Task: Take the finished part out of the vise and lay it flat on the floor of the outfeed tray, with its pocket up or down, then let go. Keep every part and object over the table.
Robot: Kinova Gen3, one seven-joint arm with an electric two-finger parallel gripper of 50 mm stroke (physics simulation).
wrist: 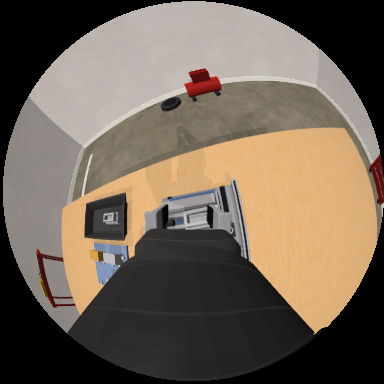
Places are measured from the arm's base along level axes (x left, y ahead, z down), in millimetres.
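Pixels of known places: gripper, fingertip midpoint: (pixel 187 212).
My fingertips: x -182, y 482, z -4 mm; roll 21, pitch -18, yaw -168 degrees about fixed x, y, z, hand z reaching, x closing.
Note:
Behind a point stands the place of what it marks.
My gripper (pixel 187 212) {x -182, y 482, z -4 mm} is open, its two grey fingers with dark pads standing apart over the vise (pixel 192 200) {x -181, y 516, z 53 mm}, with nothing held between them. A light grey piece with a rectangular recess (pixel 197 218) {x -183, y 481, z 48 mm} shows in the vise between and beyond the fingertips, nearer the right finger. I cannot tell whether it is the finished part or a piece of the vise. The gripper body hides the near side of the vise. A dark open tray (pixel 101 207) {x 174, y 608, z 133 mm} is at the left, with a small light grey part with a pocket (pixel 110 217) {x 100, y 554, z 116 mm} inside. I cannot tell whether it is the outfeed tray.
A blue plate (pixel 104 272) {x 204, y 368, z 141 mm} with a yellow block (pixel 96 255) {x 186, y 432, z 106 mm} and a grey block (pixel 111 258) {x 101, y 425, z 105 mm} lies below the tray in view. A long grey rail (pixel 240 215) {x -258, y 474, z 99 mm} runs along the vise's right side. The wooden table's (pixel 300 200) {x -435, y 463, z 150 mm} far edge borders the floor, where a red tank (pixel 203 86) stands.

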